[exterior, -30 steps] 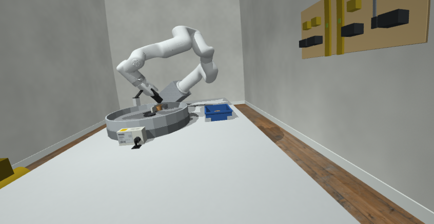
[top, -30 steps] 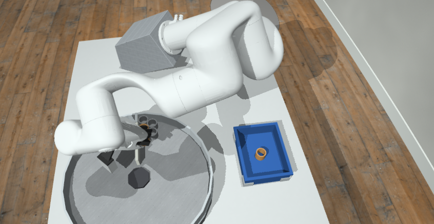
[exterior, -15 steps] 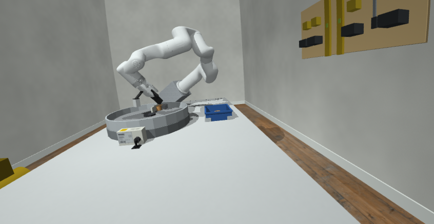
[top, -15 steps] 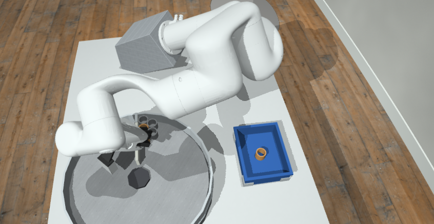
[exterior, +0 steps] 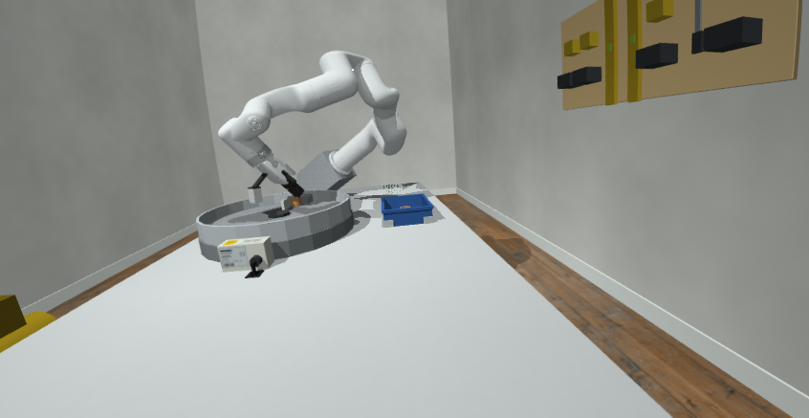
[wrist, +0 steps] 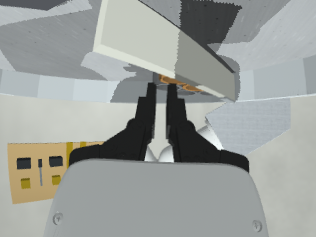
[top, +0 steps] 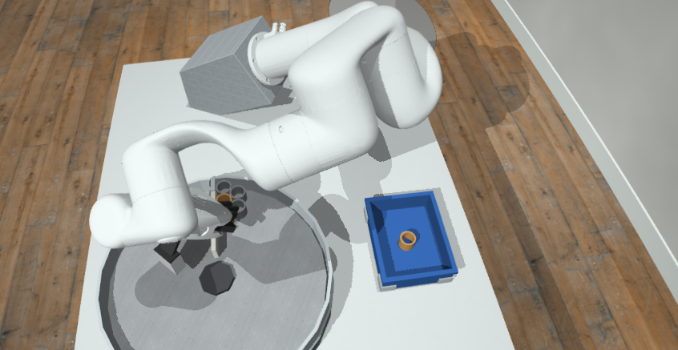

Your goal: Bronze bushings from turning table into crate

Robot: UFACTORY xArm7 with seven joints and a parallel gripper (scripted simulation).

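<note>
My gripper is now 10 mm past the blue crate, 360 mm to the right of it and 80 mm above it. Round my hand: turning table 110 mm ahead, 50 mm below.
</note>
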